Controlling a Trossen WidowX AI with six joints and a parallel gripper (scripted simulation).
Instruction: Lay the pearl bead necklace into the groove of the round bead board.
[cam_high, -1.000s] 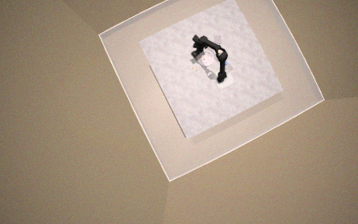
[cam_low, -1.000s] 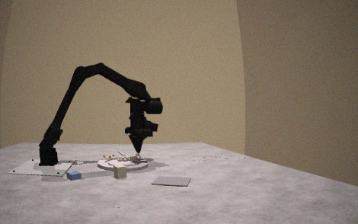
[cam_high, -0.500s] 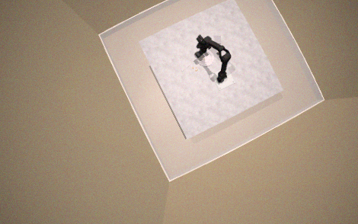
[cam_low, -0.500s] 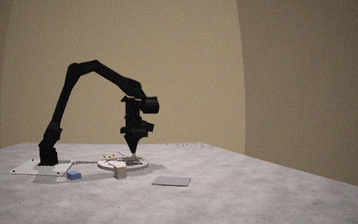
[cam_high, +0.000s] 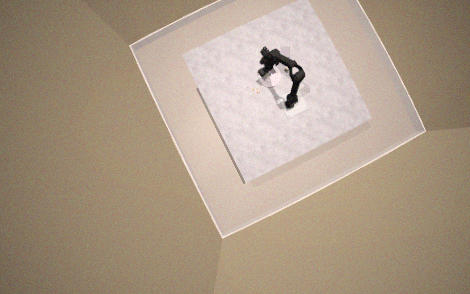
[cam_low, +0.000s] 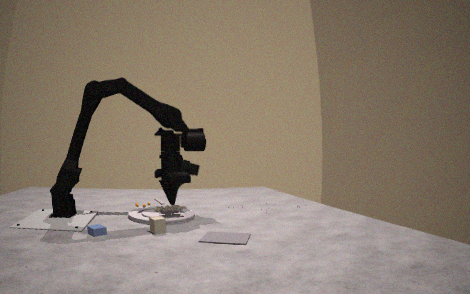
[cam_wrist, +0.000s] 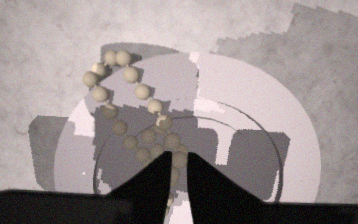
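My gripper tip is 30 mm past the round bead board, 20 mm to the left of it and 20 mm above it. Also, from my gripper tip: flat grey plate: 250 mm to the right, 120 mm ahead, 30 mm below; then cream cube: 190 mm to the right, 40 mm behind, 20 mm below; then blue block: 220 mm to the right, 180 mm behind, 30 mm below.
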